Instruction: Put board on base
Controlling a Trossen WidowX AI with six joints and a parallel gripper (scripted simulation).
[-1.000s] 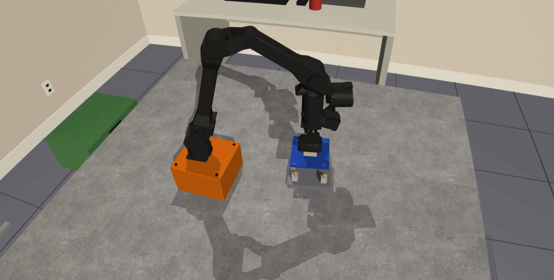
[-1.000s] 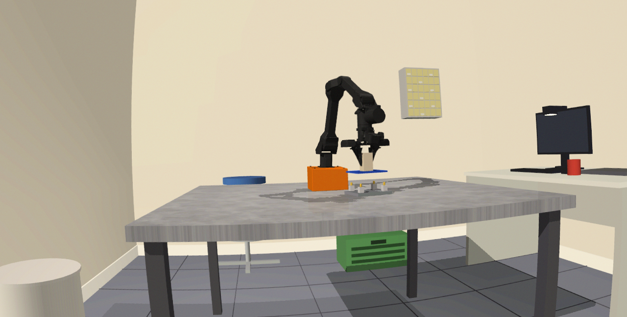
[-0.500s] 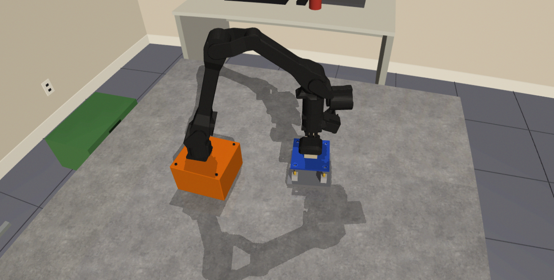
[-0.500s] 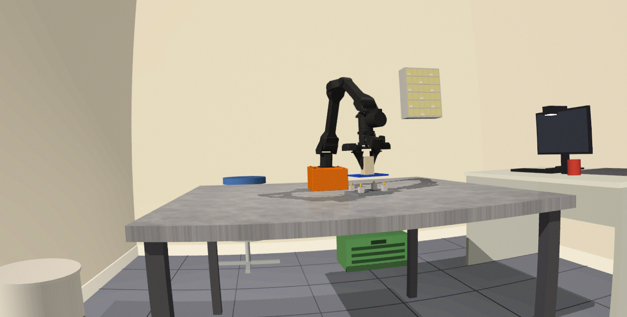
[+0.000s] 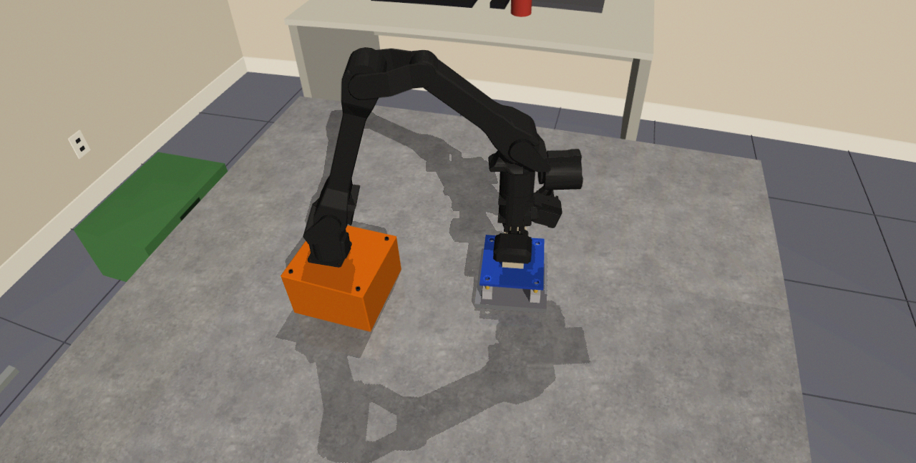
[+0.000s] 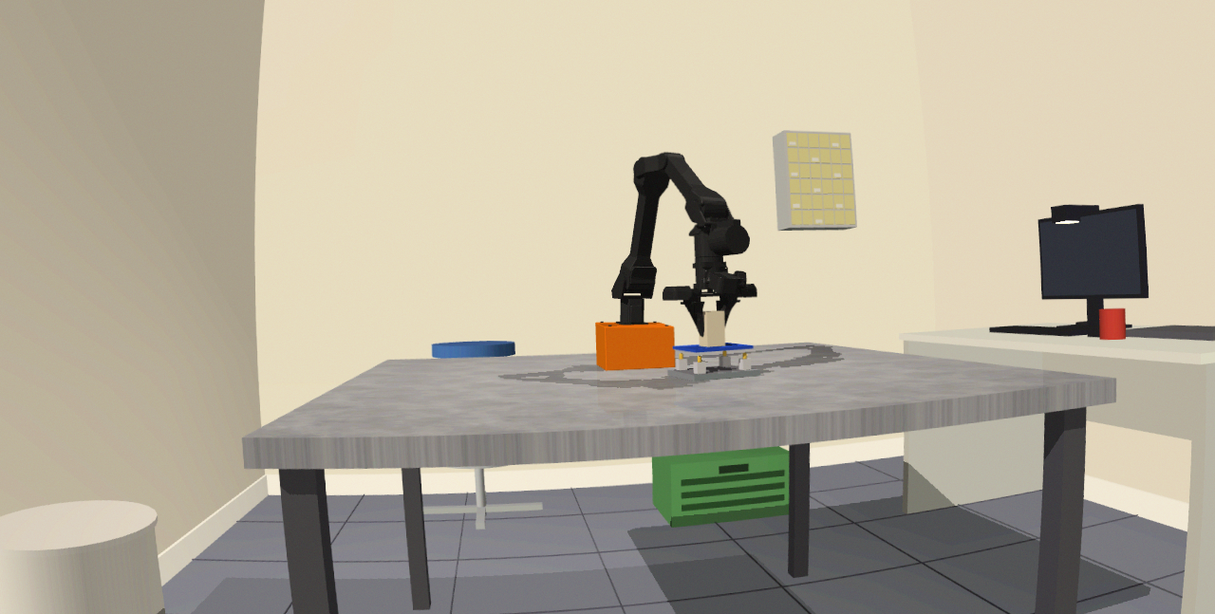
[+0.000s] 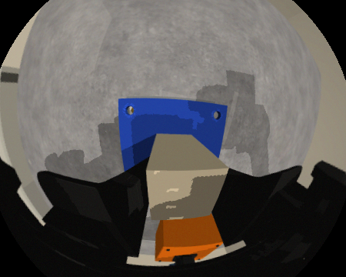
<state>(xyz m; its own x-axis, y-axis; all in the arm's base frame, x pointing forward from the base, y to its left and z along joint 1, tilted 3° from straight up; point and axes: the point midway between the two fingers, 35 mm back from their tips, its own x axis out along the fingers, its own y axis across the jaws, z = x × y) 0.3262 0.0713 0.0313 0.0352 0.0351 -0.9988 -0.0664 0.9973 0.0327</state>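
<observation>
My gripper tip is now right at the blue board. Round my gripper tip: grey base (70 mm below).
</observation>
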